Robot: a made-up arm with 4 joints.
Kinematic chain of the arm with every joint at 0, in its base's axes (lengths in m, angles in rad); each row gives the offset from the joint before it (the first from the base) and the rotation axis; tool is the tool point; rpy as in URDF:
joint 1: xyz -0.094 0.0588 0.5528 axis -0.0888 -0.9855 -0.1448
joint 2: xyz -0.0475 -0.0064 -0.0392 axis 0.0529 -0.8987 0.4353
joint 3: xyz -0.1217 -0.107 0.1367 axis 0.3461 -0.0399 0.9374
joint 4: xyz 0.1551 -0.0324 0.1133 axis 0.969 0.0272 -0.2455
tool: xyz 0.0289 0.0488 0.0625 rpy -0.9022 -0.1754 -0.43
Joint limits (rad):
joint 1: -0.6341..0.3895
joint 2: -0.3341..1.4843
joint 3: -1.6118..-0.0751
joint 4: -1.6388..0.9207
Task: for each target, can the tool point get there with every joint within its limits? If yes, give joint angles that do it. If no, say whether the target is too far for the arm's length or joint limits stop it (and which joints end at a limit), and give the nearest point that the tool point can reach.
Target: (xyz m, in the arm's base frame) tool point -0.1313 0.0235 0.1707
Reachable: no: joint limits stop it (at a limit: joint 1, joint 2, joint 3, joint 4) | nearest point -0.2897 -0.0716 0.5541 | short by 0.426 m
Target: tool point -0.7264 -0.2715 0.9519
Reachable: no: too far | nearest point -0.4172 -0.1782 0.7488 | short by 0.382 m
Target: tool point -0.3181 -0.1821 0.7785
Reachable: yes | joints 0.2043 0.6974 -0.7824 0.7029
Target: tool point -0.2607 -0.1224 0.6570
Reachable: yes | joints 0.2450 1.0866 -0.7474 -1.3501
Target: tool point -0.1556 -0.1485 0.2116
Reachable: no: joint limits stop it (at a limit: joint 1, joint 2, joint 3, joint 4) | nearest point -0.2513 -0.2469 0.5455 | short by 0.361 m
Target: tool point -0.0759 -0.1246 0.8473
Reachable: yes | joints -0.2165 0.2607 -0.3376 0.5524
